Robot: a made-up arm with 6 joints. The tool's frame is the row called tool. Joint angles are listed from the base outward.
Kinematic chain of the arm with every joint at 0, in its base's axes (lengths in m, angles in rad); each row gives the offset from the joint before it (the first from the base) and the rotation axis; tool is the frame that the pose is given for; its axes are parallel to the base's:
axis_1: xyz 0 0 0.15 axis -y
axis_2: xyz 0.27 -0.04 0 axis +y
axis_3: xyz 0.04 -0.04 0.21 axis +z
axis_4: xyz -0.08 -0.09 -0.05 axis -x
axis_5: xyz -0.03 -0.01 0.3 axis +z
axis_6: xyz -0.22 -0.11 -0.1 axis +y
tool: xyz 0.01 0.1 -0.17
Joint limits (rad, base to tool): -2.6..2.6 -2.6..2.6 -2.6..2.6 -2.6..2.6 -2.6..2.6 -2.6..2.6
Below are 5 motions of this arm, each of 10 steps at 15 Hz.
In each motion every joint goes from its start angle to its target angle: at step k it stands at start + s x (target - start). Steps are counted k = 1, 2, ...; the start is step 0. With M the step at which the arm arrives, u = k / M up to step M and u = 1 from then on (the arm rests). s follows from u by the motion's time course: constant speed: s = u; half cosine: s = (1 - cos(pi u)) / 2; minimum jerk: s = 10 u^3 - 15 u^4 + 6 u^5.
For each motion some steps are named. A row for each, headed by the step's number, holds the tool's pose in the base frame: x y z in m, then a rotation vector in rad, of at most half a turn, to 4 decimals.
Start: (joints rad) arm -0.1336 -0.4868 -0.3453 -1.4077 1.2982 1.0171
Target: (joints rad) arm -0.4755 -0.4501 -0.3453 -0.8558 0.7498 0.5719
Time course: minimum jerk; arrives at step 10
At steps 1, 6, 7, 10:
1: 0.1103 -0.2480 -0.1315 0.2629 -0.4824 1.1780
6: -0.0791 -0.2492 -0.0205 0.5568 -0.0513 0.7999
7: -0.1029 -0.2412 0.0181 0.5868 0.0328 0.6857
10: -0.1188 -0.2296 0.0601 0.6007 0.1148 0.5590

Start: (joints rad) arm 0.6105 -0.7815 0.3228 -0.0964 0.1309 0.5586
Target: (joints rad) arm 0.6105 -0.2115 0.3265 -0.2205 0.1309 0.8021
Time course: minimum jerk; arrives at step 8
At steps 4, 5, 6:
4: -0.1070 -0.3677 0.1204 -0.2564 -0.4029 0.4116
5: -0.1338 -0.3736 0.1611 -0.2219 -0.2206 0.4402
6: -0.1508 -0.3782 0.1951 -0.1949 -0.0815 0.4615

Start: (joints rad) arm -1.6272 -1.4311 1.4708 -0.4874 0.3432 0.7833
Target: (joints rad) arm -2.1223 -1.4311 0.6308 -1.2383 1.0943 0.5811
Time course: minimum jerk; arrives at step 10
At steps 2, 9, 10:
2: 0.2309 -0.5257 -0.0249 0.0361 0.9815 1.9476
9: -0.2104 -0.4129 -0.1413 1.4358 0.5095 1.4245
10: -0.2140 -0.4101 -0.1404 1.4429 0.5007 1.4151

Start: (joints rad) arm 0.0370 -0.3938 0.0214 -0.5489 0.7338 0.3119
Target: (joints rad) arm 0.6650 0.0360 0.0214 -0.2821 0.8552 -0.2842
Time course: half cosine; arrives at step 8
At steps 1, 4, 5, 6, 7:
1: 0.0055 -0.3583 0.1432 0.2199 -0.3324 0.8792
4: 0.0154 -0.3416 0.2416 0.1681 -0.6415 0.8962
5: 0.0091 -0.3336 0.2833 0.1481 -0.7668 0.9104
6: -0.0010 -0.3264 0.3182 0.1319 -0.8715 0.9258
7: -0.0103 -0.3212 0.3410 0.1215 -0.9406 0.9378

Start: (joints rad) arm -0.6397 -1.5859 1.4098 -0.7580 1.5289 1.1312
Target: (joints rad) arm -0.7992 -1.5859 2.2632 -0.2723 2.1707 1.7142
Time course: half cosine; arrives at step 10
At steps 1, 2, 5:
1: 0.5014 -0.2517 0.3639 -1.8529 -0.0383 2.3378
2: 0.5049 -0.2093 0.3858 -1.9928 -0.0416 2.3498
5: 0.4519 0.0575 0.4455 2.0226 0.1989 -1.6802

